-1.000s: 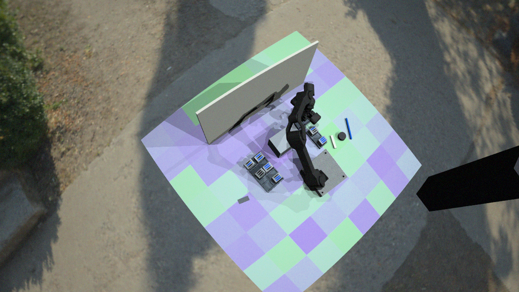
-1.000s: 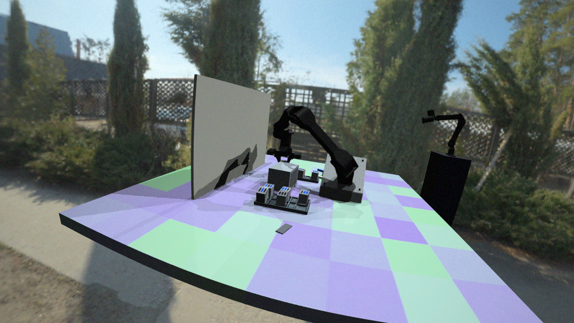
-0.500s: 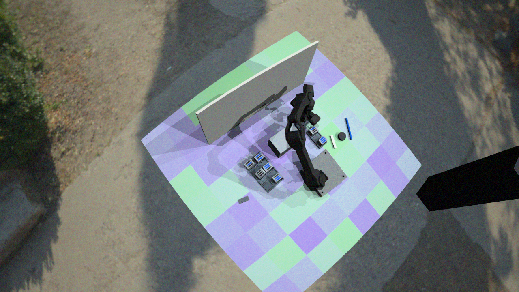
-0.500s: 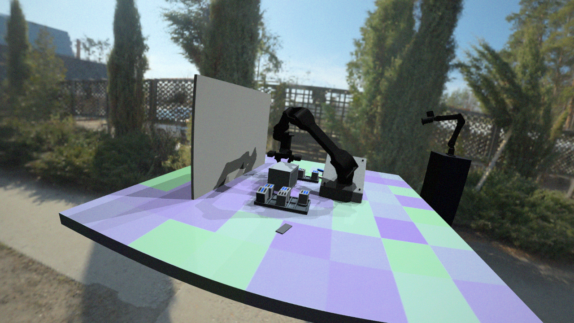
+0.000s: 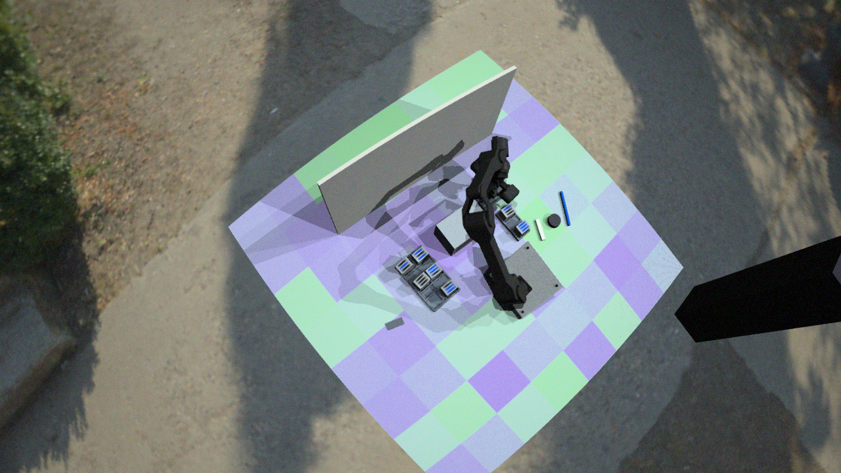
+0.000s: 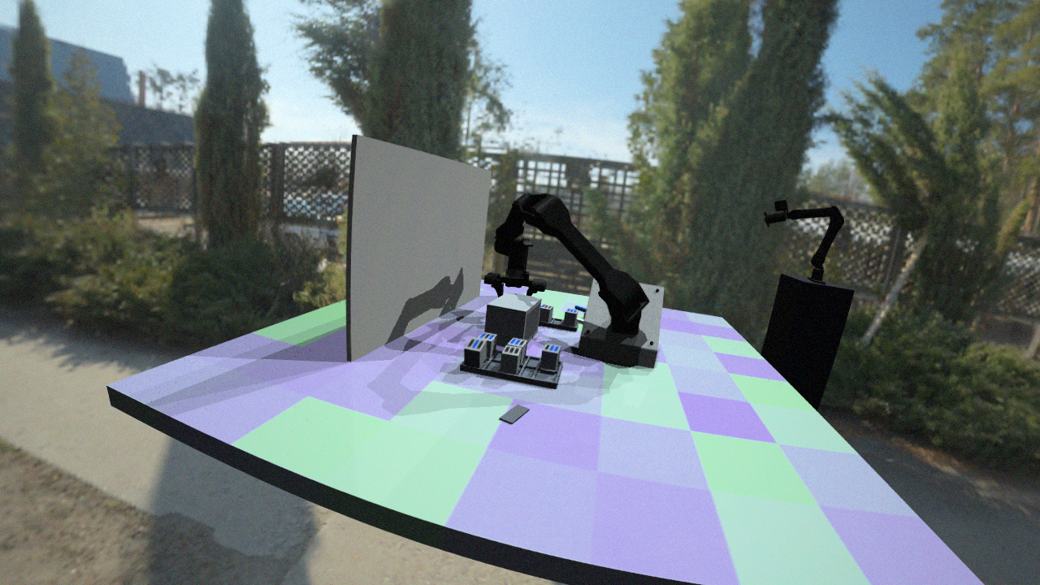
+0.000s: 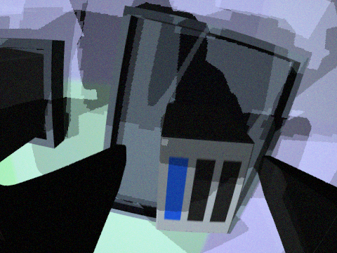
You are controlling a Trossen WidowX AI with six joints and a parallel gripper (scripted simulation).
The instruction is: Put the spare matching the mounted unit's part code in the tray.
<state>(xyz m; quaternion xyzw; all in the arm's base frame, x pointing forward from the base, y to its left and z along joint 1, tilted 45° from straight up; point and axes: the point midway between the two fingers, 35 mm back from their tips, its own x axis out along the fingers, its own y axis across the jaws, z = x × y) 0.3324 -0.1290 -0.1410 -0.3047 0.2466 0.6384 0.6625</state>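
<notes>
Now: gripper tip 1 cm below the spare block. Also, from my gripper tip: grey mounted unit (20 cm to the left, 5 cm behind, 3 cm above); then rack (14 cm behind, 2 cm to the left, 2 cm below); then dark tray (2 cm below).
</notes>
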